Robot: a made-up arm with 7 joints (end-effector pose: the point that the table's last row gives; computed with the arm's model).
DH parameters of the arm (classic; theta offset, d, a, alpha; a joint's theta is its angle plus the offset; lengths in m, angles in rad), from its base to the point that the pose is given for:
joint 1: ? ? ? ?
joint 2: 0 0.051 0 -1.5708
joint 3: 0 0.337 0.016 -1.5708
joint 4: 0 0.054 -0.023 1.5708
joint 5: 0 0.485 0 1.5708
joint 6: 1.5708 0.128 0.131 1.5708
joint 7: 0 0.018 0 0
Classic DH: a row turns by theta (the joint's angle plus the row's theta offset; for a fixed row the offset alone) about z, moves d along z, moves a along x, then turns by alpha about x.
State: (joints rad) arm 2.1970 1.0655 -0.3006 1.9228 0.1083 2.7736 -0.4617
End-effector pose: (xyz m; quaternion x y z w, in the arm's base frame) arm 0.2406 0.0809 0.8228 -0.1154 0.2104 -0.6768 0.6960
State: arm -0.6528 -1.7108 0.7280 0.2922 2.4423 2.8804 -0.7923
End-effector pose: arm 0.6171 -0.2442 0.2129 0.1596 -0.9854 -0.0577 0.0157
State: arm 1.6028 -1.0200 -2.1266 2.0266 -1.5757 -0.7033 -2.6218
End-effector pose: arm 0.5350 0.0207 0.8008 -0.5231 -0.0717 0.8358 0.1505
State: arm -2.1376 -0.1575 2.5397 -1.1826 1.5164 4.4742 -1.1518
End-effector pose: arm -0.4776 -0.0298 0.9533 0.1250 0.7903 0.2015 0.5650
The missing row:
joint 1: 0 0.385 0 1.5708
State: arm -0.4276 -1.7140 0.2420 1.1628 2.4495 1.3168 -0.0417
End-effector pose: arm 0.3645 0.0070 -0.2015 -0.1125 0.9478 0.0347 0.2962
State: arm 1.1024 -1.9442 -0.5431 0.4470 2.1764 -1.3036 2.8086
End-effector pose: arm 0.2537 0.5589 -0.2061 0.3651 -0.2280 -0.4809 0.7638
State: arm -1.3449 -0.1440 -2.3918 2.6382 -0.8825 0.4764 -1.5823
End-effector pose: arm -0.4222 0.2447 0.3072 -0.6443 0.6318 -0.0368 0.4293
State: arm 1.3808 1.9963 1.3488 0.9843 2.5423 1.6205 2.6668
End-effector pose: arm -0.5485 -0.3527 0.2146 0.7003 0.1359 -0.6848 0.1491
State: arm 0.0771 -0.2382 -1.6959 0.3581 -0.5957 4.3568 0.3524
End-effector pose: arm 0.0549 -0.1971 1.1288 -0.2183 0.9282 0.2888 0.0860
